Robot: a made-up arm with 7 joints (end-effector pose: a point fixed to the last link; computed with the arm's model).
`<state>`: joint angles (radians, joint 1 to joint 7).
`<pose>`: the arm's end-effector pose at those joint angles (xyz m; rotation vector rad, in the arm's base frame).
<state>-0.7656 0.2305 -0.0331 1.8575 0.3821 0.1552 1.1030</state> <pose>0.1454 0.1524 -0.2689 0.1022 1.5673 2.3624</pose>
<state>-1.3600 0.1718 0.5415 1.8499 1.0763 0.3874 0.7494</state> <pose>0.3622 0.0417 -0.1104 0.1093 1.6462 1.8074</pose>
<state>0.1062 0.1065 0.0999 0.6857 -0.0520 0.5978 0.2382</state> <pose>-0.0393 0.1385 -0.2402 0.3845 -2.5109 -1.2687</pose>
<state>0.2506 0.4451 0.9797 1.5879 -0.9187 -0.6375 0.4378</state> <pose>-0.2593 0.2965 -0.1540 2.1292 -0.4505 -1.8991</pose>
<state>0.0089 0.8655 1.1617 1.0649 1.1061 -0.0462 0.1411</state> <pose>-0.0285 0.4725 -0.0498 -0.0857 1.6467 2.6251</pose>
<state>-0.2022 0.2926 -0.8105 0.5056 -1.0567 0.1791 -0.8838</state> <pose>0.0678 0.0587 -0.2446 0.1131 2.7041 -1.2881</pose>
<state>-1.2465 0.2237 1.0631 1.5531 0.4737 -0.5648 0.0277</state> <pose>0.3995 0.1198 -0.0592 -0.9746 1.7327 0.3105</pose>
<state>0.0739 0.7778 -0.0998 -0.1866 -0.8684 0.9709 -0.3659</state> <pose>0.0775 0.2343 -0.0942 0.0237 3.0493 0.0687</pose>
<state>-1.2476 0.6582 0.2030 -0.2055 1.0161 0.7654 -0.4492</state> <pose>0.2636 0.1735 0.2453 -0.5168 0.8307 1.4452</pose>
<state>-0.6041 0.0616 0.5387 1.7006 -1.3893 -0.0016 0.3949</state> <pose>0.0868 0.0850 -0.2850 1.9000 -1.3655 -0.3401</pose>
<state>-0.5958 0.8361 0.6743 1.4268 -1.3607 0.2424 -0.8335</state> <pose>0.1317 0.4086 -0.1466 -1.6569 1.3943 -0.5572</pose>
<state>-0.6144 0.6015 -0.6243 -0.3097 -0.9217 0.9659 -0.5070</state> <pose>0.2090 0.0645 -0.0539 0.9813 2.4948 -0.5315</pose>
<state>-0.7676 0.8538 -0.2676 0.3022 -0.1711 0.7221 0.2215</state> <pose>0.3027 0.2425 0.0013 -0.2331 1.7356 1.4478</pose>
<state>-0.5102 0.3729 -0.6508 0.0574 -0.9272 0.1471 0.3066</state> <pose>0.2072 0.0242 -0.0986 -0.3614 2.3062 -0.0993</pose>
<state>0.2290 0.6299 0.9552 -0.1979 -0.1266 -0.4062 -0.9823</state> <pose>0.0270 0.3471 0.1043 0.4243 1.4162 0.9006</pose>
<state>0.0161 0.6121 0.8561 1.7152 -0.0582 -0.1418 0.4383</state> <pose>-0.1485 0.3337 -0.1982 1.2323 -1.5291 -1.8329</pose>
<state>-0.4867 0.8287 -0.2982 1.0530 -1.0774 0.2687 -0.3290</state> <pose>0.1595 0.3697 -0.1458 -0.9463 2.5688 0.5414</pose>
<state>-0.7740 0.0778 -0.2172 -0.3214 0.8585 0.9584 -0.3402</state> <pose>0.2381 0.0265 0.0660 -0.0438 1.5453 0.9771</pose>
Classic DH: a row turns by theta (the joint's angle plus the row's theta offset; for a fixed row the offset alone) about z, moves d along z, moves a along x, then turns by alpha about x. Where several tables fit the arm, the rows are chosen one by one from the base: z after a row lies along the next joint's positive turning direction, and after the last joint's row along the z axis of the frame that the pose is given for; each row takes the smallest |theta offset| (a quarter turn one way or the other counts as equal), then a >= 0, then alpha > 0; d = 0 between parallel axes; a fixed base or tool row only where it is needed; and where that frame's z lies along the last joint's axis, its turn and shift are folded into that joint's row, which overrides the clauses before.
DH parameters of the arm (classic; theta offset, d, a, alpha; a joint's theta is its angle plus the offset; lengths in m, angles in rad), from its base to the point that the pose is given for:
base (fixed): -0.071 0.1629 -0.0099 -1.3004
joint 1: -1.3111 0.0881 -0.0297 -1.5708
joint 2: 1.2915 -0.0345 0.0081 1.5708
joint 3: 1.5708 -0.2341 0.0117 -1.5708
joint 4: 1.5708 -0.0149 0.0177 1.5708
joint 5: 0 0.1618 -0.0223 -1.5708
joint 6: -1.5708 0.0125 0.07 1.5708
joint 7: -0.9931 -0.0083 -0.0099 -1.8242
tool (fixed): 1.5067 -0.0135 0 0

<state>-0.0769 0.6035 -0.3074 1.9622 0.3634 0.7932 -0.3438</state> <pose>-0.1752 0.3495 -0.1339 -0.3792 -1.1813 -1.0326</pose>
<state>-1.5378 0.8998 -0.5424 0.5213 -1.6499 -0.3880 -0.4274</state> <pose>0.4097 0.2005 0.2400 -0.3290 1.0097 -0.7370</pose>
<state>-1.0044 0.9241 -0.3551 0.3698 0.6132 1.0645 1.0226</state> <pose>0.3339 0.2563 0.0671 -0.5797 -0.0580 2.3277</pose>
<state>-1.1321 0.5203 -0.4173 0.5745 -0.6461 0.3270 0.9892</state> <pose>0.3935 0.0950 0.0241 -1.0240 1.5315 1.0398</pose>
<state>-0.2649 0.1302 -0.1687 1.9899 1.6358 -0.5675 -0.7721</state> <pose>-0.1180 0.0929 -0.2784 -2.0802 -1.6747 0.7537</pose>
